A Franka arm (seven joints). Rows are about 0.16 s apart.
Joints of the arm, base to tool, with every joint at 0 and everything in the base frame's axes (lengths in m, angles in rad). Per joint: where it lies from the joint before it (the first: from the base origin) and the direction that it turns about. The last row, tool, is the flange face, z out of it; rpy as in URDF.
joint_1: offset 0 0 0.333 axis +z
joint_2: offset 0 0 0 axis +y
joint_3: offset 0 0 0.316 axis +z
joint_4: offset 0.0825 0 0 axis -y
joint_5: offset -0.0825 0 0.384 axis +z
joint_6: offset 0 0 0 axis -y
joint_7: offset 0.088 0 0 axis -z
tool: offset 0 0 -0.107 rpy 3.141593 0 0
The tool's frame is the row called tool.
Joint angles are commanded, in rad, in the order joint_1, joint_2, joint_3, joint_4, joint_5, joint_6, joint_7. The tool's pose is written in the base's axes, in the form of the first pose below.
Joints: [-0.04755, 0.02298, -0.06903, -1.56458, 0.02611, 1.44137, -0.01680]
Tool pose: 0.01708 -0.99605 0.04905 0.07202 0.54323 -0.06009 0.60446
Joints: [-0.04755, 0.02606, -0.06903, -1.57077, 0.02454, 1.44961, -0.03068]
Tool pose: 0.01674 -0.99633 0.04229 0.07247 0.54473 -0.06041 0.60053
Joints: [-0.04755, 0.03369, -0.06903, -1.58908, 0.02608, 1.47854, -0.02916]
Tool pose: 0.01709 -0.99639 0.04338 0.07095 0.54922 -0.06069 0.59002
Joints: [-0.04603, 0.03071, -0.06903, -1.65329, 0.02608, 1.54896, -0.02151]
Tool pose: 0.01654 -0.99653 0.04730 0.06645 0.55252 -0.06048 0.56711
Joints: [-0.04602, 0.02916, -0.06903, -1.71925, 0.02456, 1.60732, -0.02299]
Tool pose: 0.01604 -0.99633 0.04726 0.06950 0.55295 -0.06090 0.54157
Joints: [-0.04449, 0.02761, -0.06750, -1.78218, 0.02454, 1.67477, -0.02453]
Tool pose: 0.01573 -0.99661 0.04576 0.06650 0.55342 -0.05947 0.51804
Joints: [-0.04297, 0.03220, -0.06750, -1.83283, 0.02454, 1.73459, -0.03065]
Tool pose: 0.01543 -0.99691 0.04265 0.06420 0.55427 -0.05885 0.49630
